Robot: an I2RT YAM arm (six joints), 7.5 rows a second.
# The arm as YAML. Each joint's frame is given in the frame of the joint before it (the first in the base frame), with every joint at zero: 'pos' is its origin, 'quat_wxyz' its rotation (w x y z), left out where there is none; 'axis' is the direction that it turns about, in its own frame. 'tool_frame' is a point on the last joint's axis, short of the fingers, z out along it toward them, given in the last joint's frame.
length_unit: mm
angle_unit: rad
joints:
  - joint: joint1
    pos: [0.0, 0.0, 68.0]
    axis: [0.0, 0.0, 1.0]
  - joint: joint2
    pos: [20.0, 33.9, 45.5]
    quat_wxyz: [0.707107, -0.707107, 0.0, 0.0]
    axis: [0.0, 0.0, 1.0]
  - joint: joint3
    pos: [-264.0, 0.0, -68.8]
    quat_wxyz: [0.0, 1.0, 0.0, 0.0]
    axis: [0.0, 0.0, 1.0]
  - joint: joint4
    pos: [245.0, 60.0, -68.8]
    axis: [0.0, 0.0, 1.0]
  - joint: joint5
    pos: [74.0, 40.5, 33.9]
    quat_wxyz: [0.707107, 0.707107, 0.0, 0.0]
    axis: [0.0, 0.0, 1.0]
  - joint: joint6
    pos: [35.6, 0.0, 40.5]
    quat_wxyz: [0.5, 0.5, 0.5, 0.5]
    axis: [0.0, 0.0, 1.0]
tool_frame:
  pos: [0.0, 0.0, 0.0]
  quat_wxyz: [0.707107, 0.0, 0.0, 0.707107]
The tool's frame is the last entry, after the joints.
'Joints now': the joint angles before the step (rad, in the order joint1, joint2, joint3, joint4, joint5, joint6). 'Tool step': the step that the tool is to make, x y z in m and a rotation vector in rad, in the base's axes. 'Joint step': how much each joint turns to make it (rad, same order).
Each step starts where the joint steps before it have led.
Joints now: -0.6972 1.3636 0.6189 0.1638 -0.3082 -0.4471
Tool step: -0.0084 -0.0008 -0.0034 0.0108 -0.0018 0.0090
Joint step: -0.0265 -0.0164 -0.0247 -0.0014 -0.0348 -0.0125
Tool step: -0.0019 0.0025 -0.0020 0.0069 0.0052 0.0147
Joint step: 0.0007 -0.0074 -0.0105 -0.0077 -0.0125 -0.0068
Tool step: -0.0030 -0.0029 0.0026 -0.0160 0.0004 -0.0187
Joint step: -0.0143 -0.0097 0.0021 -0.0042 0.0105 -0.0081
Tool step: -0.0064 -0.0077 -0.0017 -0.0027 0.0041 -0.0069
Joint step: -0.0405 0.0070 0.0004 -0.0031 -0.0251 -0.0245
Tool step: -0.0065 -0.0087 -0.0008 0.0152 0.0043 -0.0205
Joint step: -0.0429 0.0095 0.0091 -0.0162 -0.0226 -0.0072
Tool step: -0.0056 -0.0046 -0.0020 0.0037 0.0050 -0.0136
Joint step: -0.0284 0.0031 -0.0032 -0.0038 -0.0113 -0.0105
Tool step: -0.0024 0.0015 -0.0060 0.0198 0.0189 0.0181
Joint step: -0.0053 0.0067 -0.0101 -0.0172 -0.0179 -0.0164
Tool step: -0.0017 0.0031 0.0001 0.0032 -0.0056 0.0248
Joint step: 0.0000 -0.0137 -0.0092 -0.0080 -0.0234 -0.0114
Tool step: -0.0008 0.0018 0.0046 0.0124 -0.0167 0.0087
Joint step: -0.0002 -0.0194 0.0036 -0.0161 -0.0198 0.0121
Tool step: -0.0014 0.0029 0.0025 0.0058 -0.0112 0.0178
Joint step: 0.0007 -0.0188 -0.0038 -0.0125 -0.0210 -0.0009
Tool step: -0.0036 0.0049 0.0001 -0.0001 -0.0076 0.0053
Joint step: 0.0012 -0.0283 -0.0212 -0.0010 -0.0067 0.0022
